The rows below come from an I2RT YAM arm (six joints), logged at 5 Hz.
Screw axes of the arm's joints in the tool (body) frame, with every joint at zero. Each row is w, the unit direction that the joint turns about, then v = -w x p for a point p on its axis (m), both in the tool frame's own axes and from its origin. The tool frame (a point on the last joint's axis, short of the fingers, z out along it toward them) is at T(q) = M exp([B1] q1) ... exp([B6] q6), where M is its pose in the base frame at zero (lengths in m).
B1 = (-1, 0, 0, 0, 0.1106, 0)
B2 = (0, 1, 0, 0.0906, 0, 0.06)
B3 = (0, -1, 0, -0.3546, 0, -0.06)
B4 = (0, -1, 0, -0.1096, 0, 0)
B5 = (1, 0, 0, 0, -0.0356, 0)
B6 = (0, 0, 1, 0, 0, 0)
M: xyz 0.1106 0 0.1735 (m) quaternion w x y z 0.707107 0 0.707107 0
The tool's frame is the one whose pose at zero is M.
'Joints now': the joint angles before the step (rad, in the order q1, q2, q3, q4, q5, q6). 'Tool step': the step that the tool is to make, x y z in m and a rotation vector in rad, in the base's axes. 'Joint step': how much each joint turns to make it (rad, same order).
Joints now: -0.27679, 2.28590, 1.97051, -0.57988, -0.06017, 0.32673
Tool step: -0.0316, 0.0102, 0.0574, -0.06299, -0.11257, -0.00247
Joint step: 0.00444, -0.20420, -0.13561, 0.05614, 0.02691, -0.01515
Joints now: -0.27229, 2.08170, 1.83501, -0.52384, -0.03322, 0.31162
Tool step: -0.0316, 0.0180, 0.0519, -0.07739, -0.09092, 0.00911
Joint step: 0.02343, -0.17439, -0.07860, 0.01171, 0.04450, -0.02931
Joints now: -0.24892, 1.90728, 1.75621, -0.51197, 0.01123, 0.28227
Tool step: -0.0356, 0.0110, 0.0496, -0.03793, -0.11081, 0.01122
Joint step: 0.00465, -0.15801, -0.04391, 0.00275, 0.00012, -0.01174
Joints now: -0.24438, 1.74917, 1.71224, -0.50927, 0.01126, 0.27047
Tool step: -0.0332, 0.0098, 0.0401, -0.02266, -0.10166, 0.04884
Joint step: -0.00029, -0.12619, -0.01857, -0.00371, -0.04447, -0.02098
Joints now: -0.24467, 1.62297, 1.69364, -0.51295, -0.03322, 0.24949
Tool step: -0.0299, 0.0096, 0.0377, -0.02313, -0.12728, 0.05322
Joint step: 0.00067, -0.10265, 0.00160, 0.02418, -0.05189, -0.01165
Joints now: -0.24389, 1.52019, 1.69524, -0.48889, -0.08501, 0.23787
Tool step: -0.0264, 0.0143, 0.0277, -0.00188, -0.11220, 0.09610
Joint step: 0.01437, -0.08667, -0.00657, 0.02982, -0.08524, 0.00276
